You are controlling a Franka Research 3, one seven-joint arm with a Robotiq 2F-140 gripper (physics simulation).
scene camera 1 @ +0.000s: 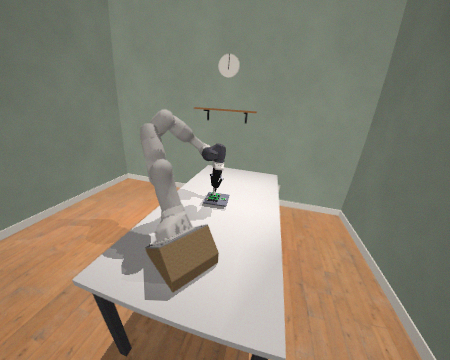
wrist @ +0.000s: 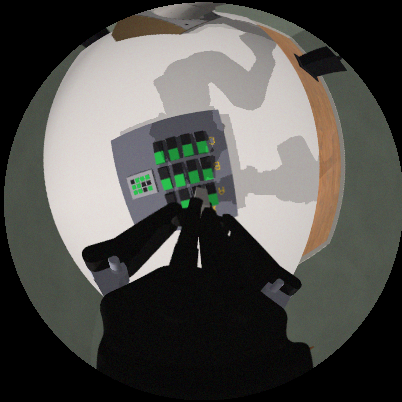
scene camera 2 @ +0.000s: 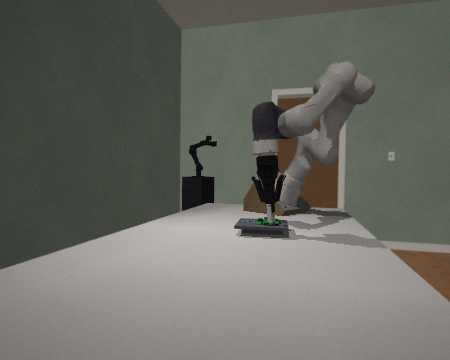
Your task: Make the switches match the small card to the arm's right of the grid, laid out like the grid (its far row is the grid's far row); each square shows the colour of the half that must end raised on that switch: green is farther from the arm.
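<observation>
The switch panel [scene camera 1: 210,203] [scene camera 2: 244,226] [wrist: 132,157] is a dark grey board with black and green rocker switches in three rows of four. In the wrist view the letters C, B and A mark the rows at the right. The small card [wrist: 153,191] is light grey with green and black squares, on the panel left of the switches. My gripper [scene camera 1: 214,191] [scene camera 2: 270,220] [wrist: 198,195] is shut and empty, its tips at the far row, the A row, over the switch second from the lettered side. The tips and fingers hide part of that row; contact cannot be told.
A brown wedge-shaped block [scene camera 1: 192,260] [scene camera 2: 251,201] [wrist: 142,28] stands at the arm's base on the white table [scene camera 1: 245,250] [scene camera 2: 200,300] [wrist: 85,125]. In scene camera 2 a black pedestal [scene camera 2: 198,192] with a small black arm stands beyond the table.
</observation>
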